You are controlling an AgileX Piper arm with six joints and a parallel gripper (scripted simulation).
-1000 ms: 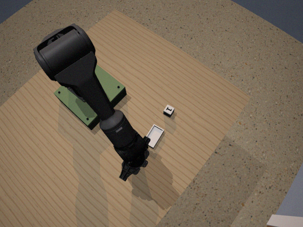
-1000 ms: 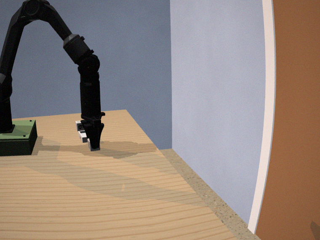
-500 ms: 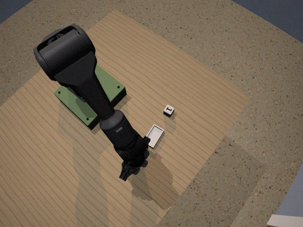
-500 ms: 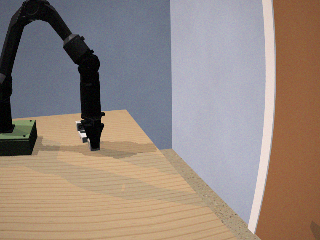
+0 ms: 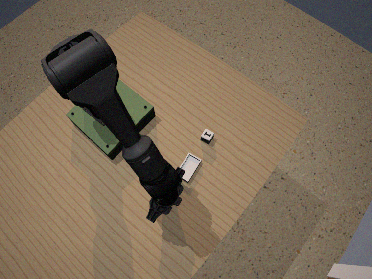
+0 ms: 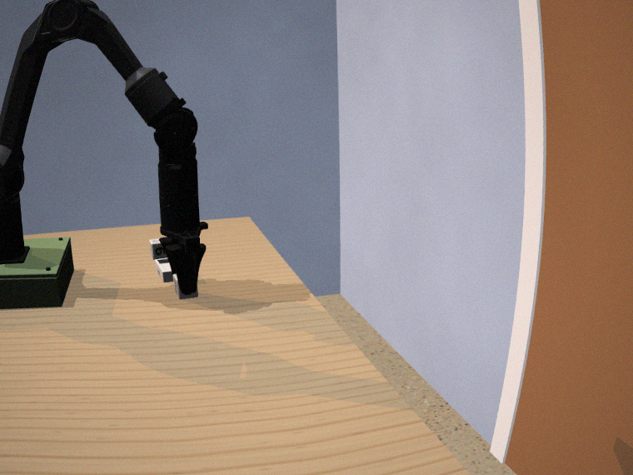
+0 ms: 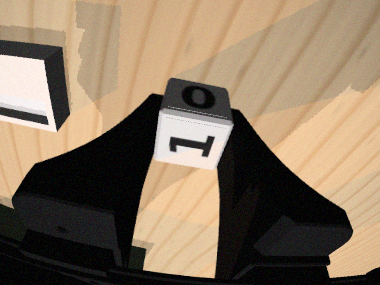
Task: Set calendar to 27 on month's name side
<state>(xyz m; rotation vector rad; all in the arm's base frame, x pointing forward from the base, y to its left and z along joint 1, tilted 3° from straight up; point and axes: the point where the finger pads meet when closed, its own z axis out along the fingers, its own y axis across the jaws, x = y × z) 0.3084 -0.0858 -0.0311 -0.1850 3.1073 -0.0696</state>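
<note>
Now: the white tray 110 mm to the left of my hand, 10 mm below it and 10 mm behind it.
</note>
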